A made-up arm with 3 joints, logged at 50 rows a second.
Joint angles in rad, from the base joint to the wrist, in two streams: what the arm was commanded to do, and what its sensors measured. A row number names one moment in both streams.
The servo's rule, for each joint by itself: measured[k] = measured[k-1] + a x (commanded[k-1-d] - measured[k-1]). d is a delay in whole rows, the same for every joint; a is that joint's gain. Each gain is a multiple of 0.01, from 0.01 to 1. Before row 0 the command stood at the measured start. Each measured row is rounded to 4 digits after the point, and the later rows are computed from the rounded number. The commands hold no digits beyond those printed.
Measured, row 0:
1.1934 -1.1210 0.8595
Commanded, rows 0 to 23:
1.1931 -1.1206 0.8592
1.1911 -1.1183 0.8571
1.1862 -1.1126 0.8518
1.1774 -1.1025 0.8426
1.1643 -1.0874 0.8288
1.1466 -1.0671 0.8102
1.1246 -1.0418 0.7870
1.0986 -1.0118 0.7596
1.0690 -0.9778 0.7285
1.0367 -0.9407 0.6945
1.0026 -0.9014 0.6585
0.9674 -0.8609 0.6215
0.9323 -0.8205 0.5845
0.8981 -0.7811 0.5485
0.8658 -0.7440 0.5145
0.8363 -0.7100 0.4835
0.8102 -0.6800 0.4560
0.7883 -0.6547 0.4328
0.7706 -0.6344 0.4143
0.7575 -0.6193 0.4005
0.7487 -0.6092 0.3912
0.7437 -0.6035 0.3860
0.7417 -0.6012 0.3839
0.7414 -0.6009 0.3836
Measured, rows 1 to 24:
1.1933 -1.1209 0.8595
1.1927 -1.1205 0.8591
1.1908 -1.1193 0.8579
1.1869 -1.1168 0.8555
1.1803 -1.1124 0.8512
1.1705 -1.1056 0.8446
1.1572 -1.0960 0.8354
1.1402 -1.0834 0.8233
1.1196 -1.0676 0.8081
1.0956 -1.0486 0.7899
1.0686 -1.0265 0.7689
1.0393 -1.0017 0.7453
1.0083 -0.9745 0.7196
0.9763 -0.9455 0.6922
0.9443 -0.9153 0.6638
0.9130 -0.8845 0.6350
0.8832 -0.8538 0.6064
0.8557 -0.8239 0.5786
0.8310 -0.7955 0.5523
0.8097 -0.7691 0.5280
0.7920 -0.7451 0.5061
0.7780 -0.7239 0.4869
0.7675 -0.7055 0.4704
0.7599 -0.6898 0.4565
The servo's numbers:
d 0
a 0.29 0.15 0.16

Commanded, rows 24 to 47:
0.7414 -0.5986 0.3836
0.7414 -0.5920 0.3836
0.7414 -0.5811 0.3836
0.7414 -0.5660 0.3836
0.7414 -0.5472 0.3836
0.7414 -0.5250 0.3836
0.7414 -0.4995 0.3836
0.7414 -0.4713 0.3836
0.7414 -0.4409 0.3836
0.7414 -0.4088 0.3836
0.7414 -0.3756 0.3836
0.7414 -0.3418 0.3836
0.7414 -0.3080 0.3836
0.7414 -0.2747 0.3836
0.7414 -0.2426 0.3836
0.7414 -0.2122 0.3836
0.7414 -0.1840 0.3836
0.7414 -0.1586 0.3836
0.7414 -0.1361 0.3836
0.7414 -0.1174 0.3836
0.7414 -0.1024 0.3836
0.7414 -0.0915 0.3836
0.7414 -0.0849 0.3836
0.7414 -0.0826 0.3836
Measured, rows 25 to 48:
0.7545 -0.6761 0.4448
0.7507 -0.6635 0.4350
0.7480 -0.6511 0.4268
0.7461 -0.6383 0.4199
0.7447 -0.6246 0.4141
0.7437 -0.6097 0.4092
0.7430 -0.5932 0.4051
0.7425 -0.5749 0.4017
0.7422 -0.5548 0.3988
0.7420 -0.5329 0.3964
0.7418 -0.5093 0.3944
0.7417 -0.4842 0.3927
0.7416 -0.4578 0.3912
0.7415 -0.4303 0.3900
0.7415 -0.4021 0.3890
0.7415 -0.3736 0.3881
0.7415 -0.3452 0.3874
0.7415 -0.3172 0.3868
0.7415 -0.2900 0.3863
0.7415 -0.2641 0.3859
0.7415 -0.2398 0.3855
0.7415 -0.2176 0.3852
0.7415 -0.1977 0.3849
0.7415 -0.1804 0.3847

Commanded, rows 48 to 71:
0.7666 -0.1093 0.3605
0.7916 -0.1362 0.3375
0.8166 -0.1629 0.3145
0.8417 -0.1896 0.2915
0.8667 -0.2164 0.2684
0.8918 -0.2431 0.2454
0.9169 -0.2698 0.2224
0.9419 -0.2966 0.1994
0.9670 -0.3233 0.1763
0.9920 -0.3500 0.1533
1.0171 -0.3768 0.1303
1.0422 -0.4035 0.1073
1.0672 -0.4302 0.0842
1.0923 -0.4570 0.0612
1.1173 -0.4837 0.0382
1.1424 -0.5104 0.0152
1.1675 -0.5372 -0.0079
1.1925 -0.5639 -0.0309
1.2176 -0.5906 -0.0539
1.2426 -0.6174 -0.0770
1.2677 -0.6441 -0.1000
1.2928 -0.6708 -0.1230
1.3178 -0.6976 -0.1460
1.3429 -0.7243 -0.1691
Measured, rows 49 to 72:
0.7488 -0.1697 0.3808
0.7612 -0.1647 0.3739
0.7773 -0.1644 0.3644
0.7960 -0.1682 0.3527
0.8165 -0.1754 0.3392
0.8383 -0.1856 0.3242
0.8611 -0.1982 0.3079
0.8845 -0.2130 0.2905
0.9084 -0.2295 0.2722
0.9326 -0.2476 0.2532
0.9571 -0.2670 0.2335
0.9818 -0.2875 0.2133
1.0066 -0.3089 0.1926
1.0315 -0.3311 0.1716
1.0564 -0.3540 0.1503
1.0813 -0.3775 0.1287
1.1063 -0.4015 0.1068
1.1313 -0.4259 0.0848
1.1563 -0.4506 0.0626
1.1813 -0.4756 0.0403
1.2064 -0.5009 0.0179
1.2315 -0.5264 -0.0046
1.2565 -0.5521 -0.0272
1.2816 -0.5779 -0.0499

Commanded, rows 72 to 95:
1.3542 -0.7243 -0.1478
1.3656 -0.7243 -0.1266
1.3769 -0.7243 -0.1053
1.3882 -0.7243 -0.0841
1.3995 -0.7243 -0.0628
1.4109 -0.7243 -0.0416
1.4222 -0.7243 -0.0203
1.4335 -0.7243 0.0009
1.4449 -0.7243 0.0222
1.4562 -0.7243 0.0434
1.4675 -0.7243 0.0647
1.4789 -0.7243 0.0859
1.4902 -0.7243 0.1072
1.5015 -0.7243 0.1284
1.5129 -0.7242 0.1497
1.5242 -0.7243 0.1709
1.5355 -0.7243 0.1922
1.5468 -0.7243 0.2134
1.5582 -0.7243 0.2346
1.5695 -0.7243 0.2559
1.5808 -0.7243 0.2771
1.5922 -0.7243 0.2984
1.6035 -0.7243 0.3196
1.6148 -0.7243 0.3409
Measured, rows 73 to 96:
1.3027 -0.5999 -0.0656
1.3209 -0.6186 -0.0754
1.3371 -0.6345 -0.0802
1.3519 -0.6480 -0.0808
1.3657 -0.6594 -0.0779
1.3788 -0.6691 -0.0721
1.3914 -0.6774 -0.0638
1.4036 -0.6844 -0.0534
1.4156 -0.6904 -0.0413
1.4274 -0.6955 -0.0277
1.4390 -0.6998 -0.0129
1.4506 -0.7035 0.0029
1.4621 -0.7066 0.0196
1.4735 -0.7093 0.0370
1.4849 -0.7115 0.0550
1.4963 -0.7134 0.0735
1.5077 -0.7150 0.0925
1.5190 -0.7164 0.1118
1.5304 -0.7176 0.1314
1.5417 -0.7186 0.1513
1.5530 -0.7195 0.1714
1.5644 -0.7202 0.1917
1.5757 -0.7208 0.2122
1.5870 -0.7213 0.2328

